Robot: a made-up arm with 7 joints.
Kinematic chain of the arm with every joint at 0, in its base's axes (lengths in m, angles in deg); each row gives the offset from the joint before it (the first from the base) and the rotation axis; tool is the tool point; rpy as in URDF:
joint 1: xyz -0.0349 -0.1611 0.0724 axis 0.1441 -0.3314 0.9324
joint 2: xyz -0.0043 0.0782 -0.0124 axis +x
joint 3: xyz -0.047 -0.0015 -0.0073 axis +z
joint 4: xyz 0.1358 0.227 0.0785 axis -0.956 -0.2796 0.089
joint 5: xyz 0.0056 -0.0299 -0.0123 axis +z
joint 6: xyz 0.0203 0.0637 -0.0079 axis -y
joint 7: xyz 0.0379 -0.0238 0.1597 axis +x
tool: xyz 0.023 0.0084 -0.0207 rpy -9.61 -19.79 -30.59
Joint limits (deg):
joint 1: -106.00..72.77
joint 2: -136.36..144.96
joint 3: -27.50..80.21
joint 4: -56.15..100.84
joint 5: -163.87..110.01
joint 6: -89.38..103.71
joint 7: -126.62..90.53
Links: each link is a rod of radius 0.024 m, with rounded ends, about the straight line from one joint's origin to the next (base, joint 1, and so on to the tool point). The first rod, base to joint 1, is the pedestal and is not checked.
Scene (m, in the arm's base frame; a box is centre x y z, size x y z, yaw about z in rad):
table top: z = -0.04
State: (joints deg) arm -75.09 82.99 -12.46 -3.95 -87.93 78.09 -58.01
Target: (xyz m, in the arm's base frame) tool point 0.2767 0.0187 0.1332
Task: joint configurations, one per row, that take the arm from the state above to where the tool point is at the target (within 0.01 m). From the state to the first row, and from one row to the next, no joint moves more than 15 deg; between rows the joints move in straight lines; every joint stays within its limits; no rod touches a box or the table.
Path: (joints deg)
1: -68.97 69.59 -10.35 4.92 -79.67 84.50 -59.19
2: -62.84 56.19 -8.25 13.79 -71.40 90.90 -60.37
3: -56.72 42.79 -6.14 22.66 -63.14 97.30 -61.56
4: -50.60 29.39 -4.03 31.53 -54.87 103.71 -62.74

